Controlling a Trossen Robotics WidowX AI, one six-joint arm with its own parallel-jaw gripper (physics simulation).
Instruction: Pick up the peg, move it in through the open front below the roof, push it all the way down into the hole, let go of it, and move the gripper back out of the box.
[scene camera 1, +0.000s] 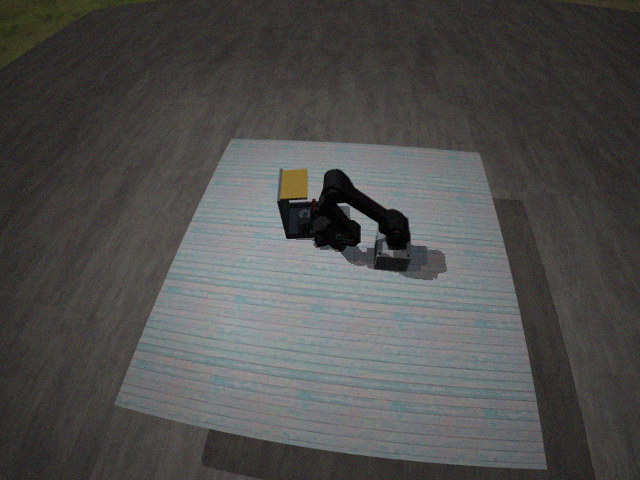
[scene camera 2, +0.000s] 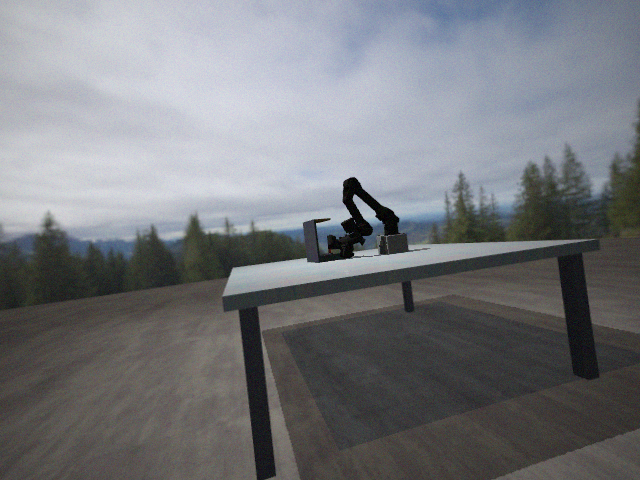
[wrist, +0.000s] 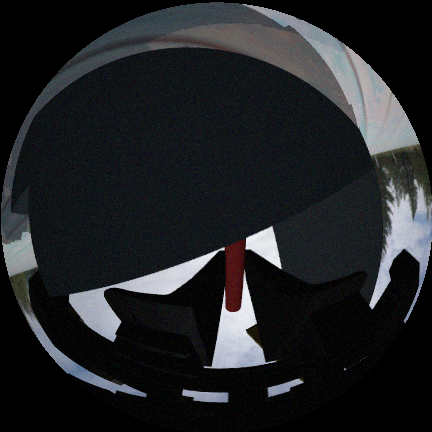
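The red peg is held between the fingers of my gripper, which is shut on it. In the wrist view the peg stands lengthwise between the fingertips; one rounded end shows, and its other end is hidden behind a large dark surface that fills much of the view. In scene camera 2 my gripper is low, near the front edge of the yellow roof, with a small red bit of the peg beside it. The hole is hidden, so how deep the peg sits cannot be told.
The box's upright dark wall stands on the side away from the arm and carries the roof. A dark panel stands close at the right in the wrist view. The arm's grey base stands on the table.
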